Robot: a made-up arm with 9 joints. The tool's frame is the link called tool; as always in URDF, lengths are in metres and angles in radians.
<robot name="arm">
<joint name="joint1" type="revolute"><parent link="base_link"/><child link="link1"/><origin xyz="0 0 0.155" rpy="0 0 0"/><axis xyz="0 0 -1"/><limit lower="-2.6" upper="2.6" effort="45" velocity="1.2"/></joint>
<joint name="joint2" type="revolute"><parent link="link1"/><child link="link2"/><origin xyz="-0.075 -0.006 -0.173" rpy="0 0 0"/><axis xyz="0 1 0"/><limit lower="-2.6" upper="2.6" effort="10" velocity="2.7"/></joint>
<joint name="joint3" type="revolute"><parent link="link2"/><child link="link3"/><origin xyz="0.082 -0.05 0.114" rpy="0 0 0"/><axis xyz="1 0 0"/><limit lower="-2.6" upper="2.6" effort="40" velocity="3"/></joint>
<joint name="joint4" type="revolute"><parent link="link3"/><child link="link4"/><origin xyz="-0.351 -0.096 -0.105" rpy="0 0 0"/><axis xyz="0 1 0"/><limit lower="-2.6" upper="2.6" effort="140" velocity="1.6"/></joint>
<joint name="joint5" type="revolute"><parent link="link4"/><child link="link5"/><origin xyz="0.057 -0.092 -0.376" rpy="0 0 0"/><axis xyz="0 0 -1"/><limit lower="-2.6" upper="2.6" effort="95" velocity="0.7"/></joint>
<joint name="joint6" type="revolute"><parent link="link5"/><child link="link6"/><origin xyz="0.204 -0.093 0.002" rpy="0 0 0"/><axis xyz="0 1 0"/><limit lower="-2.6" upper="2.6" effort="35" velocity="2.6"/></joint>
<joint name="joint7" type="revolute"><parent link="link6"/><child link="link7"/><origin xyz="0.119 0.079 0.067" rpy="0 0 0"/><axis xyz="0 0 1"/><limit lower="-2.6" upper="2.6" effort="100" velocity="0.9"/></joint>
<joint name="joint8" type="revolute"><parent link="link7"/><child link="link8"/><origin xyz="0.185 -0.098 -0.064" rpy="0 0 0"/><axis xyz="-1 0 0"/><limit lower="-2.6" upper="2.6" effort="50" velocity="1.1"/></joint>
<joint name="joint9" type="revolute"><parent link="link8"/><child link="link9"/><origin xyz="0.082 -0.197 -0.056" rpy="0 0 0"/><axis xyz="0 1 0"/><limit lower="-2.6" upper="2.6" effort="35" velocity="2.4"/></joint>
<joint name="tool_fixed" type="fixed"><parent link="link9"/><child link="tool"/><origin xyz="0.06 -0.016 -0.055" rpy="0 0 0"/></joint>
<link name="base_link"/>
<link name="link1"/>
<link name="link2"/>
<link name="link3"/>
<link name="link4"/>
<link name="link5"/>
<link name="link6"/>
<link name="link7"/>
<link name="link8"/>
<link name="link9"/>
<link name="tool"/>
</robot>
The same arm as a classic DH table. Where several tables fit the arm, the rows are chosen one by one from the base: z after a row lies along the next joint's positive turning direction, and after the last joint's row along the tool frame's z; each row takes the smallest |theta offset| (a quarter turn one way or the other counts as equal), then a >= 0, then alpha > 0; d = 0 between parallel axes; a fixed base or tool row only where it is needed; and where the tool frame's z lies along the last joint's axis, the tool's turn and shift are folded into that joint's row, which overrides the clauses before.
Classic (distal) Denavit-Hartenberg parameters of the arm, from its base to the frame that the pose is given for. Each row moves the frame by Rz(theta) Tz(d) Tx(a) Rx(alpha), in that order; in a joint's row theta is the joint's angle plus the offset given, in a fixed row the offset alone. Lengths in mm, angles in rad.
base (fixed): d 0; theta_offset 0; a 0; alpha 3.1416
joint1: d 18; theta_offset 0; a -75; alpha 1.5708
joint2: d -56; theta_offset -1.5708; a 114; alpha -1.5708
joint3: d -269; theta_offset 0; a -105; alpha 1.5708
joint4: d -188; theta_offset 1.5708; a 57; alpha -1.5708
joint5: d 374; theta_offset 0; a 204; alpha 1.5708
joint6: d -14; theta_offset 0; a 119; alpha 1.5708
joint7: d 3; theta_offset -1.5708; a 98; alpha 1.5708
joint8: d -267; theta_offset -1.5708; a 56; alpha 1.5708
joint9: d -213; theta_offset -1.5708; a 60; alpha 1.5708
tool (fixed): d -55; theta_offset 0; a 0; alpha 0
Joint limits (rad, base to tool): -2.6..2.6 -2.6..2.6 -2.6..2.6 -2.6..2.6 -2.6..2.6 -2.6..2.6 -2.6..2.6 -2.6..2.6 -2.6..2.6

